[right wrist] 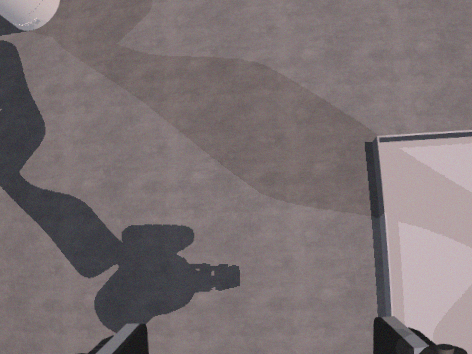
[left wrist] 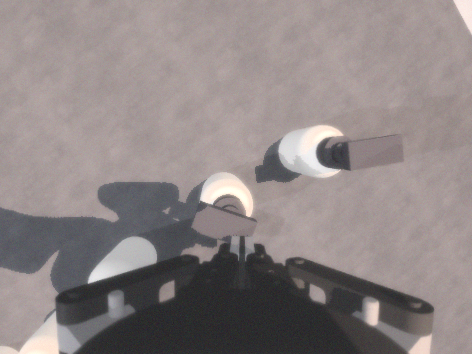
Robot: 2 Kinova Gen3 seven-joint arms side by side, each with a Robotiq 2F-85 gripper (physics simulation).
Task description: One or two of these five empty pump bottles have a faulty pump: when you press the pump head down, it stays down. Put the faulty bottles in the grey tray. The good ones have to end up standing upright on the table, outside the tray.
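Places are measured from the left arm's base along level axes (x ahead, y left, z up), in millimetres.
Where they show: left gripper, between the fingertips: (left wrist: 241, 250); right gripper, between the fingertips: (right wrist: 260, 347); right arm's base, origin of its link: (right wrist: 34, 4).
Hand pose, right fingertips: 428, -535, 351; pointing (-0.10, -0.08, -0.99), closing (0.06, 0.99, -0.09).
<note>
Each offset is from my right fingertips to the top centre of the thing, as dx, dy, dz. "spot": to the spot under its first point.
One white pump bottle @[+37, +832, -211] (left wrist: 312, 150) with a dark collar and a flat grey-brown head stands upright, right of centre in the left wrist view. A second bottle @[+19, +730, -213] (left wrist: 225, 187) stands upright nearer my left gripper (left wrist: 241, 250), which is shut, its fingertips at the near edge of this bottle's head; whether they touch cannot be told. Two more white bodies @[spot: -2, +622, -298] (left wrist: 127, 255) @[spot: +4, +507, -291] (left wrist: 42, 332) show at lower left, partly hidden by the gripper. My right gripper (right wrist: 260, 335) is open and empty, left of and partly over the grey tray @[spot: -71, +189, -349] (right wrist: 430, 195). Part of a white bottle (right wrist: 32, 10) shows at top left.
A pale edge (left wrist: 466, 12) shows at the top right corner of the left wrist view. A small pale shape @[spot: +1, +400, -346] (left wrist: 7, 350) is cut off at its bottom left corner. Dark arm shadows lie on the table in both views.
</note>
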